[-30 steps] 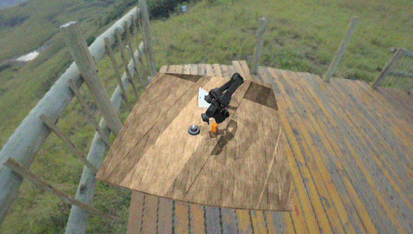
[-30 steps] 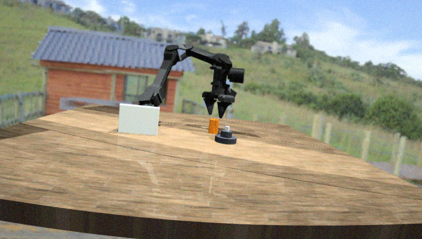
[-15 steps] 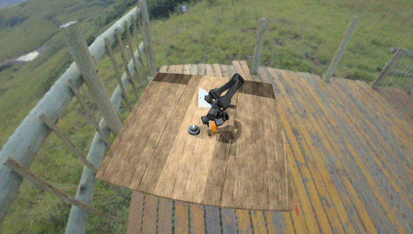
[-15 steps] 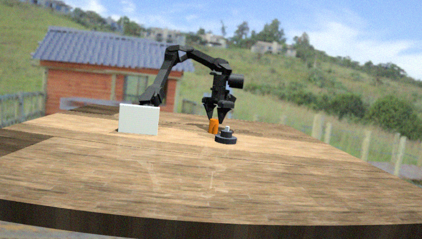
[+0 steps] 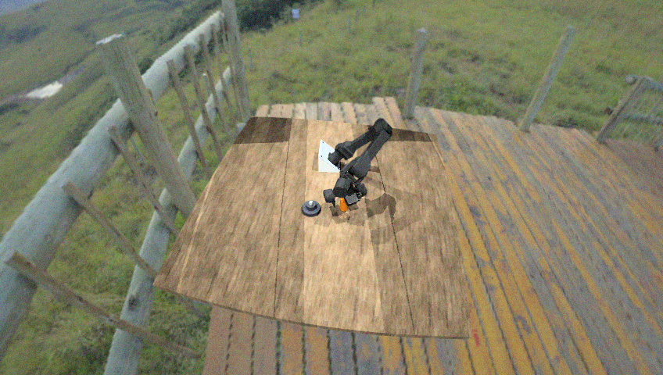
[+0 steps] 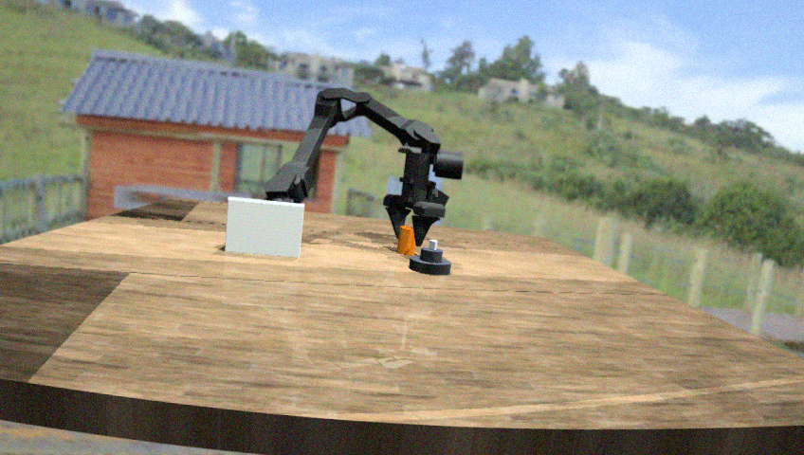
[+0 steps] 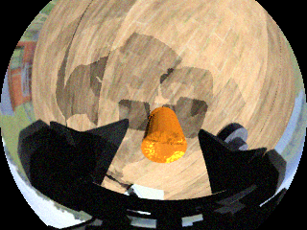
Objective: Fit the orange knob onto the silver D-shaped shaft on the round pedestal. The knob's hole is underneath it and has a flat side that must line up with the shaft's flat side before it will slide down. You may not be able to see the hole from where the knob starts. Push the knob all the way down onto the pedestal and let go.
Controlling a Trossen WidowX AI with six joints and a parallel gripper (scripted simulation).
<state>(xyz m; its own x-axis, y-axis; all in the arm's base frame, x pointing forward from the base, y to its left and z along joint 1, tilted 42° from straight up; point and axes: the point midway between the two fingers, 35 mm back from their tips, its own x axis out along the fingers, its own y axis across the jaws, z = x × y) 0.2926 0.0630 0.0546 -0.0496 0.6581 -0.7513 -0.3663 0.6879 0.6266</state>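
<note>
Right now my gripper tip is 2 cm below the orange knob. Round my gripper tip: round pedestal (15 cm to the right, 3 cm ahead).
</note>
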